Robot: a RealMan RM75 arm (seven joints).
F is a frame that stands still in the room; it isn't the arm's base.
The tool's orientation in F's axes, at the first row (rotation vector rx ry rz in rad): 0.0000 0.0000 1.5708
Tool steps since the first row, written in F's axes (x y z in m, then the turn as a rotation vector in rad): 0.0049 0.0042 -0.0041 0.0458 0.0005 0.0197; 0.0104 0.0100 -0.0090 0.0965 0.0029 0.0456; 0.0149 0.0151 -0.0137 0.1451 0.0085 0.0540; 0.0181 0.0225 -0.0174 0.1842 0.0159 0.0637; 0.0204 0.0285 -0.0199 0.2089 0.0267 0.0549; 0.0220 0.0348 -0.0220 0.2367 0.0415 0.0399; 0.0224 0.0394 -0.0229 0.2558 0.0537 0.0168; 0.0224 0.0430 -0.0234 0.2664 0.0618 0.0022; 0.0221 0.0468 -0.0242 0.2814 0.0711 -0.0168
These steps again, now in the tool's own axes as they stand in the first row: 0.0042 -0.0049 -0.0041 0.0005 -0.0458 0.0197; 0.0100 -0.0104 -0.0090 0.0029 -0.0965 0.0456; 0.0151 -0.0149 -0.0137 0.0085 -0.1451 0.0540; 0.0225 -0.0181 -0.0174 0.0159 -0.1842 0.0637; 0.0285 -0.0204 -0.0199 0.0267 -0.2089 0.0549; 0.0348 -0.0220 -0.0220 0.0415 -0.2367 0.0399; 0.0394 -0.0224 -0.0229 0.0537 -0.2558 0.0168; 0.0430 -0.0224 -0.0234 0.0618 -0.2664 0.0022; 0.0468 -0.0221 -0.0242 0.0711 -0.2814 -0.0168
